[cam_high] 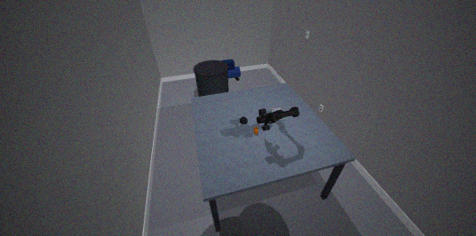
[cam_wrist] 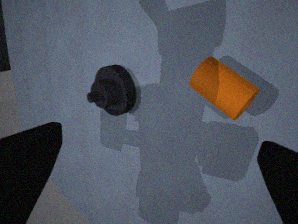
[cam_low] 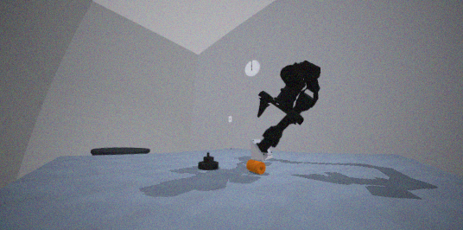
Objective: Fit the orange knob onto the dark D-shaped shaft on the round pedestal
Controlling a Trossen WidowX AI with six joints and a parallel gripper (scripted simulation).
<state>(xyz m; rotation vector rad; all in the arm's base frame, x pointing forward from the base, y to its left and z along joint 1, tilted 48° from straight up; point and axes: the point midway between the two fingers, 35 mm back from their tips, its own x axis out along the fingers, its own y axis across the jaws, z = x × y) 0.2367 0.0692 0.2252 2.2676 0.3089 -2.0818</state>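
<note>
Now: the orange knob 15 cm below my gripper tip, 3 cm to the right of it and 3 cm ahead of it. The rest, counted from my gripper tip: dark round pedestal (21 cm to the right, 14 cm below, 12 cm ahead).
</note>
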